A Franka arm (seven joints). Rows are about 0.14 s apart.
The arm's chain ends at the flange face. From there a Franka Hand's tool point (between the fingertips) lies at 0.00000 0.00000 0.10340 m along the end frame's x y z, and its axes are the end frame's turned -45 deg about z.
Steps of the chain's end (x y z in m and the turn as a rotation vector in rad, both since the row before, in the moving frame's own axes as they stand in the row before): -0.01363 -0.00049 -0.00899 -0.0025 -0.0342 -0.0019; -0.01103 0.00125 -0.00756 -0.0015 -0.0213 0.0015; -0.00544 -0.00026 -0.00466 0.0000 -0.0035 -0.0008; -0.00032 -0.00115 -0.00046 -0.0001 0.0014 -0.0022
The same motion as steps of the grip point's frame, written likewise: -0.01198 -0.01230 -0.00905 0.0224 -0.0260 -0.0019; -0.01035 -0.00836 -0.00758 0.0140 -0.0161 0.0015; -0.00392 -0.00429 -0.00466 0.0025 -0.0025 -0.0008; 0.00068 -0.00093 -0.00046 -0.0011 0.0009 -0.0022
